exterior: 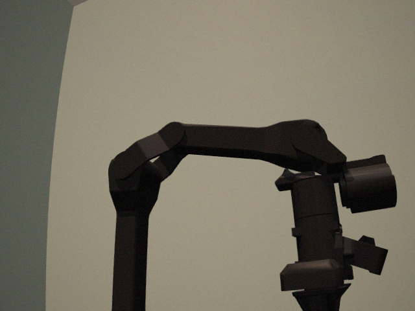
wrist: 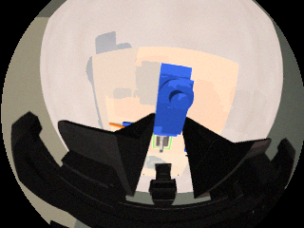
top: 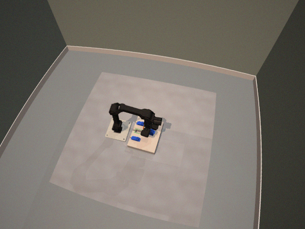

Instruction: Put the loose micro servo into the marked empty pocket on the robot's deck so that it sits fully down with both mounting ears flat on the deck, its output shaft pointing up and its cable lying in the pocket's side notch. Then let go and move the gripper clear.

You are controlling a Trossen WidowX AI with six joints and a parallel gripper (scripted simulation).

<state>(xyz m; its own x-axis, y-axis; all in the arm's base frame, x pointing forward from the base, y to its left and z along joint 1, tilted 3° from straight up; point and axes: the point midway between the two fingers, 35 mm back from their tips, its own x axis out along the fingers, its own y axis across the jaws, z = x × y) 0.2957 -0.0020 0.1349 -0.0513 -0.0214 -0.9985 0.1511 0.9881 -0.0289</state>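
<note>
The tan deck lies 1 cm ahead of my gripper tip and 10 cm below it.
</note>
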